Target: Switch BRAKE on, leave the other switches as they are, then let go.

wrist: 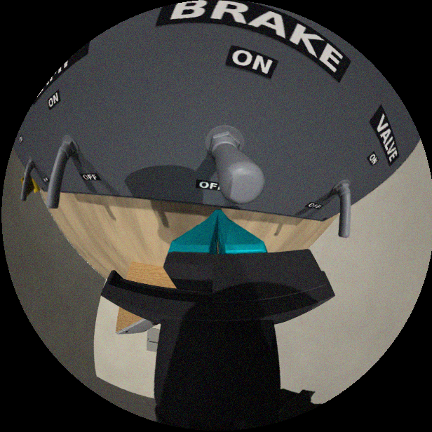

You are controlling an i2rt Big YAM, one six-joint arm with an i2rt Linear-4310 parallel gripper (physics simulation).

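Observation:
The grey BRAKE switch lever (240, 175) stands out from the dark panel (150, 90) in the wrist view, below the BRAKE label (260, 30) and its ON label (251, 62). The lever points down and partly covers its OFF label (206, 185), so it is at OFF. My gripper (217, 214) is shut and empty. Its teal fingertips are just below the lever's rounded end in the view; whether they touch it I cannot tell.
A lever (59, 172) at the left, another (27, 182) at the far left, and the VALVE lever (344, 210) at the right all point down. Wooden surface (135, 215) shows below the panel's lower edge. A yellow object (31, 184) shows at the far left.

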